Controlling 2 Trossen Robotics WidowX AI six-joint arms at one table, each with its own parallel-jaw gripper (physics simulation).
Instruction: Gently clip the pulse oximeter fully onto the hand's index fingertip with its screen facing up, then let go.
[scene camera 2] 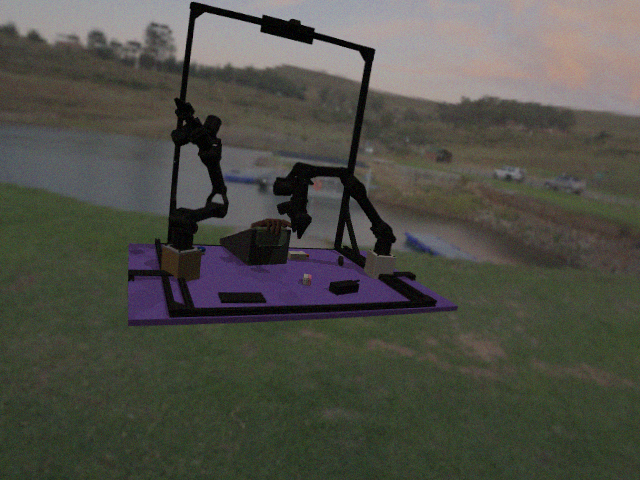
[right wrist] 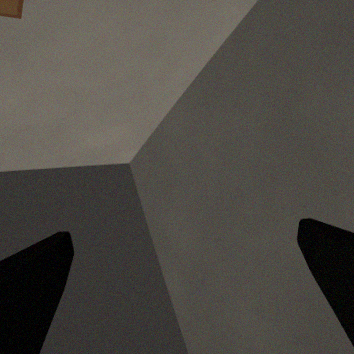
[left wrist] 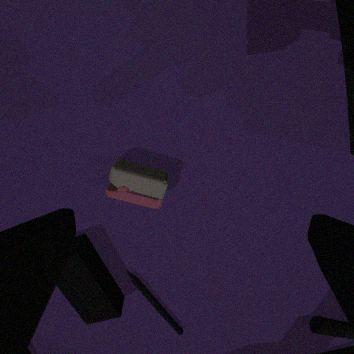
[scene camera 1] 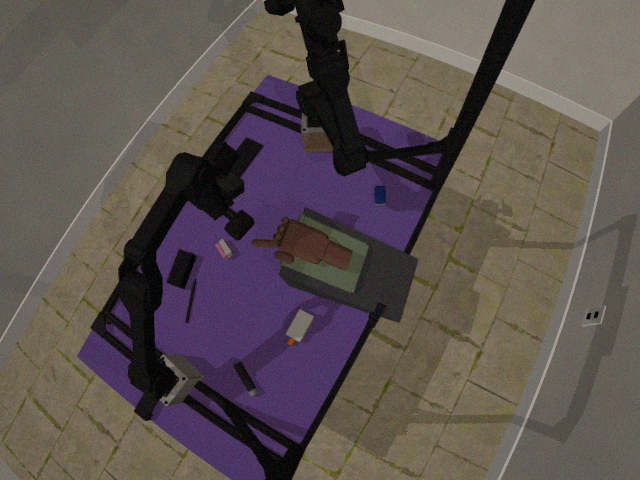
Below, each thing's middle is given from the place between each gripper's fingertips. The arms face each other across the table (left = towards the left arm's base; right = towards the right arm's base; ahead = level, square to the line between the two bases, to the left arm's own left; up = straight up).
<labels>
Right now the pulse oximeter [left wrist: 129, 181] is 50 mm ahead of my left hand, 50 mm to the left of it and 160 mm below it. Also, from my left hand: grey slab [scene camera 1: 387, 274] 320 mm behind, 60 mm to the right, 140 mm below.
Now: right hand 32 cm past the grey slab, 42 cm to the right of it and 56 cm above it. Also, from my right hand: pulse oximeter: 5 cm ahead, 53 cm to the left, 58 cm below.
</labels>
